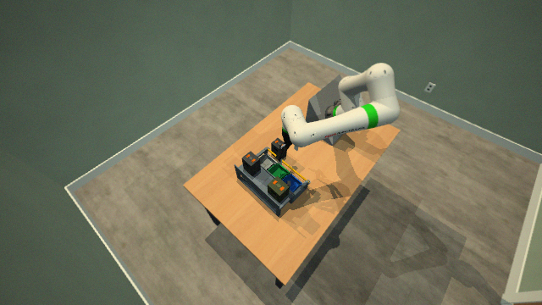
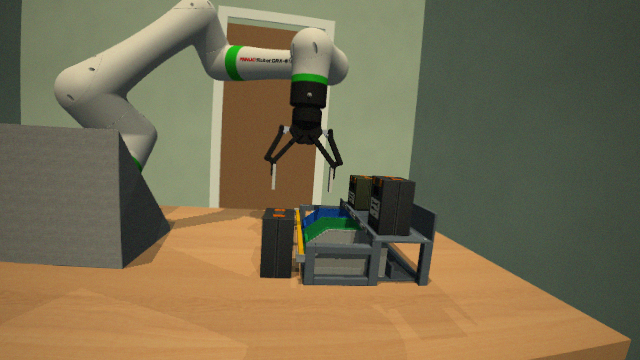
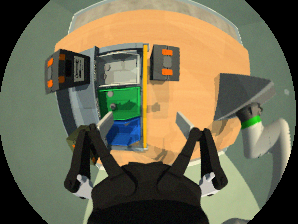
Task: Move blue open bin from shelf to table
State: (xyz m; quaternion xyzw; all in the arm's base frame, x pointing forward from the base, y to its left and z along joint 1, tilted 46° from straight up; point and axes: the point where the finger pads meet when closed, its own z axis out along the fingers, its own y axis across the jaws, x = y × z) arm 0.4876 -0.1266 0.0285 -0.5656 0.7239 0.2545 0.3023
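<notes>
My gripper is now 11 cm above the yellow rod. From my hand the other things lie so: green bin 10 cm ahead, 2 cm to the right, 13 cm below; then blue open bin 12 cm ahead, 9 cm to the left, 13 cm below; then black box 7 cm behind, 11 cm to the right, 11 cm below.
</notes>
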